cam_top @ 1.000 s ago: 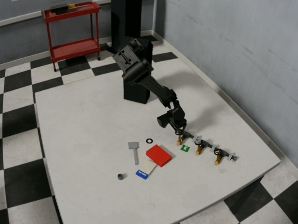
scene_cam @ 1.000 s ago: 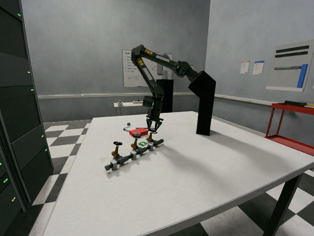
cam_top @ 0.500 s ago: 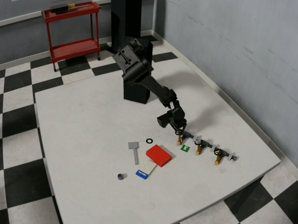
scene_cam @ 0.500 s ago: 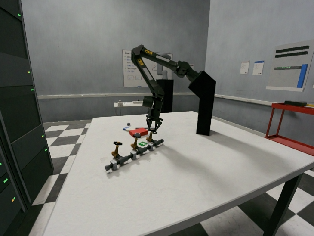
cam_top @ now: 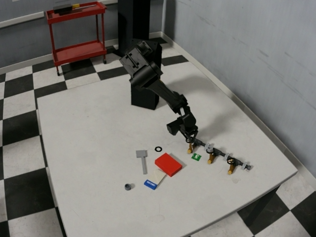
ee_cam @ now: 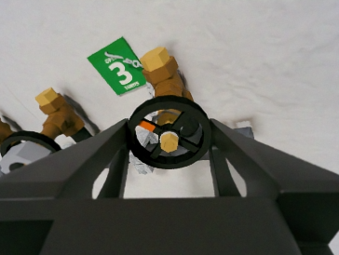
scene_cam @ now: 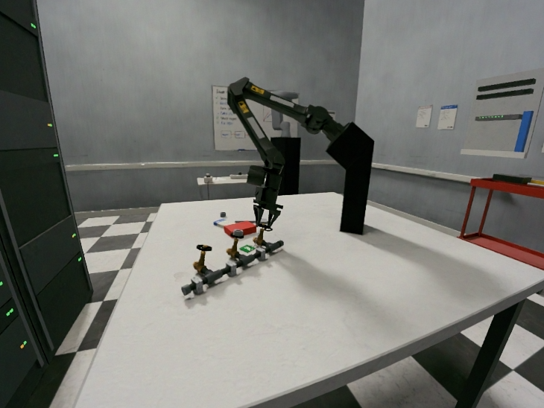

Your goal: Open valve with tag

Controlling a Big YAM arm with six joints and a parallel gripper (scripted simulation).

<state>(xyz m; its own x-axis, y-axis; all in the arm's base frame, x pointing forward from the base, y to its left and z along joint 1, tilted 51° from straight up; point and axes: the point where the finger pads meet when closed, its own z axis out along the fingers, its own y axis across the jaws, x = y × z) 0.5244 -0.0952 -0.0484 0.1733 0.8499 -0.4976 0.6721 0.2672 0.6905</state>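
The green tag lies 8 cm below my hand, 7 cm ahead of it and 2 cm to the right of it. From my hand the other things lie so: grey t-shaped tool: 23 cm to the right, 13 cm behind, 8 cm below; then card: 28 cm to the right, 7 cm below, 1 cm ahead; then red box: 16 cm to the right, 7 cm below.
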